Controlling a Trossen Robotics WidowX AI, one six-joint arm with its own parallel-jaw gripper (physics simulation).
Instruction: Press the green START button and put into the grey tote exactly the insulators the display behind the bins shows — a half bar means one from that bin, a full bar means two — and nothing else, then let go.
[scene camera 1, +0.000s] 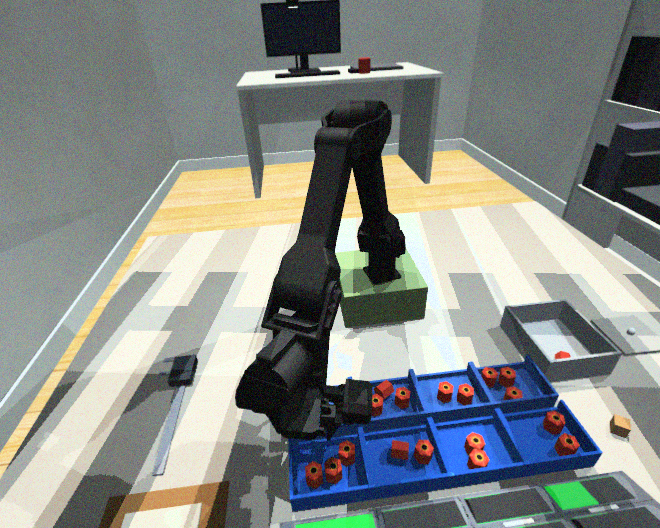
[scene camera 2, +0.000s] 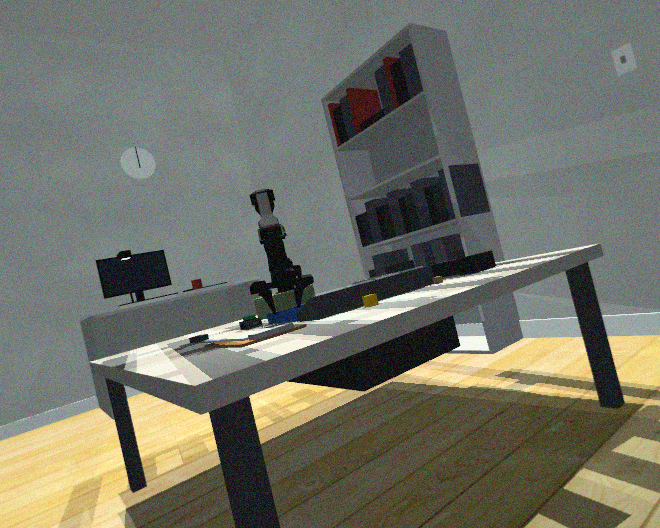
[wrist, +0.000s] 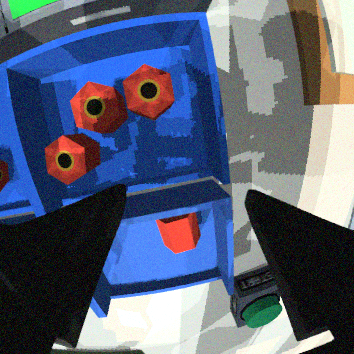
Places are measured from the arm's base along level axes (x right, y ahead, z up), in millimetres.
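Pixels of known places: gripper, fingertip midpoint: (wrist: 187, 194); arm's base, link origin: (scene camera 1: 381, 273) (scene camera 2: 286, 291).
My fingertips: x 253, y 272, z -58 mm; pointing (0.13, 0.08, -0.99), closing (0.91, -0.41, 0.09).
For each thing: its middle in the pictures, then the offset to it from my fingertips. "spot": a spot on its surface instead.
- lone red insulator, body centre: (wrist: 178, 226) dx -14, dy -23, dz -8 mm
- neighbouring bin, surface spot: (wrist: 215, 115) spot: dx +27, dy +36, dz +8 mm
- grey tote, body centre: (scene camera 1: 554, 338) (scene camera 2: 377, 283) dx -501, dy -28, dz +1 mm
- visible red insulator, body centre: (scene camera 1: 563, 360) dx -480, dy +15, dz -8 mm
- START button, body centre: (wrist: 257, 303) (scene camera 2: 250, 321) dx +26, dy -156, dz -5 mm
- display, surface spot: (scene camera 1: 335, 521) spot: dx -6, dy +134, dz +18 mm
- orange-framed board, surface spot: (wrist: 312, 50) (scene camera 1: 216, 516) spot: dx +138, dy +61, dz -20 mm
- caliper-like tool, surface spot: (scene camera 1: 169, 429) spot: dx +203, dy -97, dz -22 mm
- orange cube, body centre: (scene camera 1: 620, 425) dx -464, dy +142, dz -16 mm
- flat grey lid, body centre: (scene camera 1: 629, 334) dx -667, dy +0, dz -22 mm
- yellow cube, body centre: (scene camera 2: 370, 300) dx -43, dy +283, dz -12 mm
My gripper (scene camera 1: 336, 415) (scene camera 2: 285, 309) (wrist: 187, 194) is open and empty, above the end bin of the blue bins' row away from the display. In the wrist view a lone red insulator (wrist: 180, 235) lies in that bin, between and beyond the fingers. Three insulators (wrist: 148, 91) stand in the neighbouring bin (wrist: 215, 115). Other red insulators (scene camera 1: 423, 451) sit in the remaining bins. The grey tote (scene camera 1: 583, 367) holds a visible red insulator (scene camera 1: 562, 355). The START button (wrist: 261, 311) (scene camera 2: 249, 319) is green. The display (scene camera 1: 335, 521) shows green bars, partly cut off.
An orange-framed board (scene camera 1: 220, 501) (wrist: 312, 50) and a caliper-like tool (scene camera 1: 169, 429) lie beside the bins. An orange cube (scene camera 1: 620, 425) lies near the tote, with a flat grey lid (scene camera 1: 641, 335) beside it. A yellow cube (scene camera 2: 369, 300) is on the table. The arm's base stands on a green block (scene camera 1: 385, 308).
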